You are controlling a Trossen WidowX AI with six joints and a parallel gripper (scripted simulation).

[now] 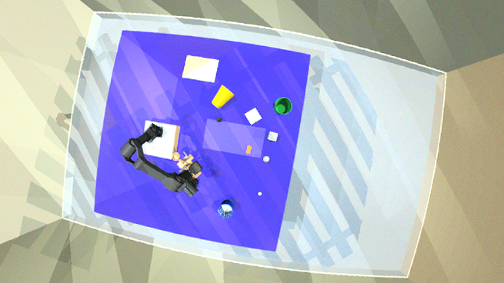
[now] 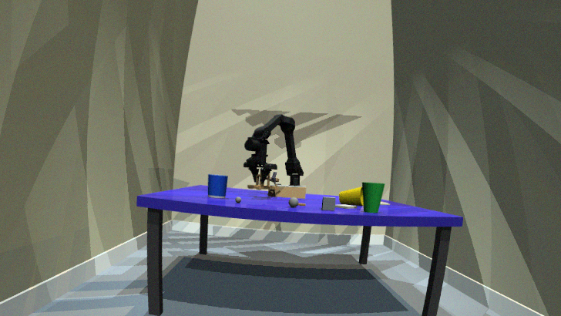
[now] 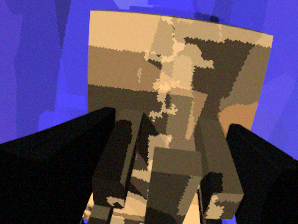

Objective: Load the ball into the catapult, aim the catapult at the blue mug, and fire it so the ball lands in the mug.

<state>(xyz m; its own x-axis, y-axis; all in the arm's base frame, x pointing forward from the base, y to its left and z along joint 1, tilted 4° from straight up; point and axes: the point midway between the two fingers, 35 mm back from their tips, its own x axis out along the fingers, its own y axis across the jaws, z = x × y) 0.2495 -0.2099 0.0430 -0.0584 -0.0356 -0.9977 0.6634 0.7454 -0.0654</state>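
Now: the catapult frame 5 cm above my gripper tip, 3 cm to the left of it and 3 cm behind it. Round my gripper tip: blue mug 23 cm ahead, 19 cm to the right, 5 cm below; wooden catapult 6 cm to the left, 4 cm behind, 2 cm above; black ball 34 cm to the left, 11 cm ahead, 6 cm below.
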